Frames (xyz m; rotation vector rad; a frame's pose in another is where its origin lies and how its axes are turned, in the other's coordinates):
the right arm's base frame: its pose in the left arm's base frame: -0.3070 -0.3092 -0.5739 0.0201 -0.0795 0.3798
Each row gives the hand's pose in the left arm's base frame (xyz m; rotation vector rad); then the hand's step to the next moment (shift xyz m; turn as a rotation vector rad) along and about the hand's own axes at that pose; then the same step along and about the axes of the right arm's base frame.
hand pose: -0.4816 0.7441 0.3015 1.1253 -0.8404 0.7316
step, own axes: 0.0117 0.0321 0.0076 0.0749 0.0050 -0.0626
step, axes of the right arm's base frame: -0.0180 0.0108 0.0280 0.0715 0.0459 0.0484
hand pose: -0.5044 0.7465 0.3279 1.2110 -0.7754 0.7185
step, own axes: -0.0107 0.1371 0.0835 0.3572 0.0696 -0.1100
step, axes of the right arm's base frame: -0.1339 -0.0018 0.0891 0.2227 0.0803 0.2975
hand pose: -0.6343 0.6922 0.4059 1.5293 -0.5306 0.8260
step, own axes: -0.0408 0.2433 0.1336 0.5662 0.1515 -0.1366
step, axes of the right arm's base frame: -0.2207 -0.0899 0.1480 0.3177 0.0965 0.5020
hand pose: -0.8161 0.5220 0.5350 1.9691 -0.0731 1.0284
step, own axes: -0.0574 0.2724 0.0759 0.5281 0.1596 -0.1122
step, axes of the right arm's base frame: -0.1728 -0.1829 0.1413 0.2907 0.0687 0.4772
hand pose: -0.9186 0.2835 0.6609 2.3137 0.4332 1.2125
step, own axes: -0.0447 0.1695 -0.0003 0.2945 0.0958 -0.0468
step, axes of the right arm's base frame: -0.0699 -0.1444 0.0706 0.1706 0.0241 0.2616
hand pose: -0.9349 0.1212 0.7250 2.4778 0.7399 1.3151
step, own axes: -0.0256 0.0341 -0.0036 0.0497 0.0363 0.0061
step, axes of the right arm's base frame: -0.0195 -0.0381 0.0005 0.0394 -0.0181 0.0441
